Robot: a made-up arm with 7 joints.
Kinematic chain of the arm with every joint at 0, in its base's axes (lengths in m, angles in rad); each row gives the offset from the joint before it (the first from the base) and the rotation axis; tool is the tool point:
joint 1: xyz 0 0.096 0 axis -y
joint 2: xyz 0 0.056 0 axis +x
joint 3: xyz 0 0 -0.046 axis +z
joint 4: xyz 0 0 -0.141 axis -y
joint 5: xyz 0 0 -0.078 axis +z
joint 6: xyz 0 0 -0.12 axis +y
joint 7: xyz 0 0 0 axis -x
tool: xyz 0 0 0
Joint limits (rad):
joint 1: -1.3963..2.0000
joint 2: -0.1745..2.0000
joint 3: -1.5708..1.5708
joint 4: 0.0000..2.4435
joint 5: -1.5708..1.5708
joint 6: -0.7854..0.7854
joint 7: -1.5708..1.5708
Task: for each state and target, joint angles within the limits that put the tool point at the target. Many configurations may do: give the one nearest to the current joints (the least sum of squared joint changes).
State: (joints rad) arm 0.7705 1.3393 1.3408 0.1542 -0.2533 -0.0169 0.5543
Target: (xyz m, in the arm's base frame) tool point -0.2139 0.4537 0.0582
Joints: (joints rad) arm 1.3094 1.9621 1.5602 0.4710 -0.2533 -0.0169 0.5543
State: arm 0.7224 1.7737 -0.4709 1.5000 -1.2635 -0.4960 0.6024
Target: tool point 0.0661 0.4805 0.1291
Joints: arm 0.5891 1.9057 -0.3151 0.7382 -1.2635 -0.4960 0.6024
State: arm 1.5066 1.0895 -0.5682 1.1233 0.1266 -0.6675 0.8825
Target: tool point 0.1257 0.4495 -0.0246
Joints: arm 1.0218 1.7624 -1.3205 1.1427 0.1266 -0.6675 0.8825
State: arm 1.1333 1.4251 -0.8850 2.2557 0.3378 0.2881 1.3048
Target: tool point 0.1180 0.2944 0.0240
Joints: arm 1.4678 2.0000 -1.3544 2.1318 0.3378 0.2881 1.3048
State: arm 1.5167 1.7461 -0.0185 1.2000 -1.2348 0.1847 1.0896
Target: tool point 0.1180 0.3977 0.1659
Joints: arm 1.4439 1.3466 -0.2141 1.1883 -1.2348 0.1847 1.0896
